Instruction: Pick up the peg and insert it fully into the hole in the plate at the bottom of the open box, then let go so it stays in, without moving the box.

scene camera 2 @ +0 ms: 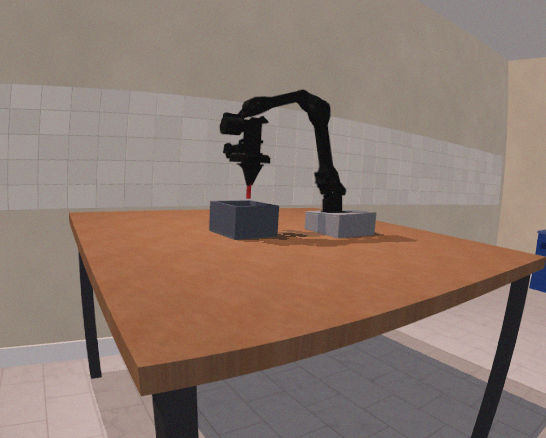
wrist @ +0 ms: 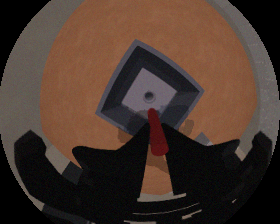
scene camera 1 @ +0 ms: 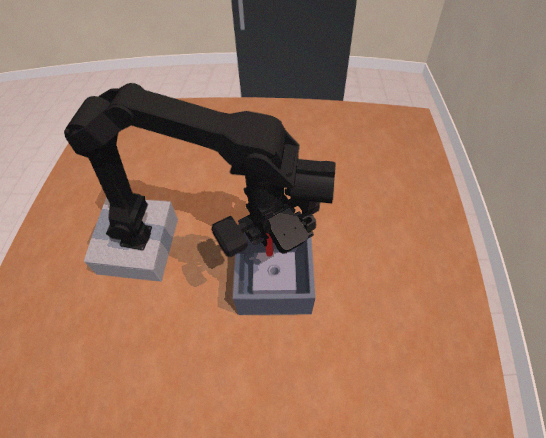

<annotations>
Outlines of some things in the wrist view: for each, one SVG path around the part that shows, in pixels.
My gripper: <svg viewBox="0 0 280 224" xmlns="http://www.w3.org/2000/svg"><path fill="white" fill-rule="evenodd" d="M41 211L55 224L74 224L69 220ZM272 141L263 132L259 131L251 142L253 145L244 160L241 161L235 153L240 144L239 139L205 146L185 136L166 123L161 123L169 147L165 157L173 195L180 195L186 192L186 196L153 202L137 201L137 198L140 198L150 136L149 123L145 123L126 144L117 150L96 149L86 146L74 147L72 154L83 169L77 185L62 177L45 156L47 148L45 143L31 129L14 143L14 161L20 178L31 196L52 208L80 216L95 224L130 224L124 222L124 220L134 222L157 221L156 224L223 224L247 202L260 184L272 158ZM201 210L200 212L192 214L191 217L182 220L182 216Z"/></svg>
A box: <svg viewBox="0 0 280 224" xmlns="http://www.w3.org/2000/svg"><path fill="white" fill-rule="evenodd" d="M135 39L113 72L95 114L132 136L145 123L149 123L148 118L122 104L136 76L142 68L145 68L177 91L159 116L160 123L166 123L177 130L194 109L205 90L173 60L153 47Z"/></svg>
A pale plate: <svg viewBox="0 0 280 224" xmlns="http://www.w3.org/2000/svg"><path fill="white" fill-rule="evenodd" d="M142 68L124 97L122 104L148 118L148 109L155 108L158 116L160 116L177 91L151 72Z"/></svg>
</annotations>
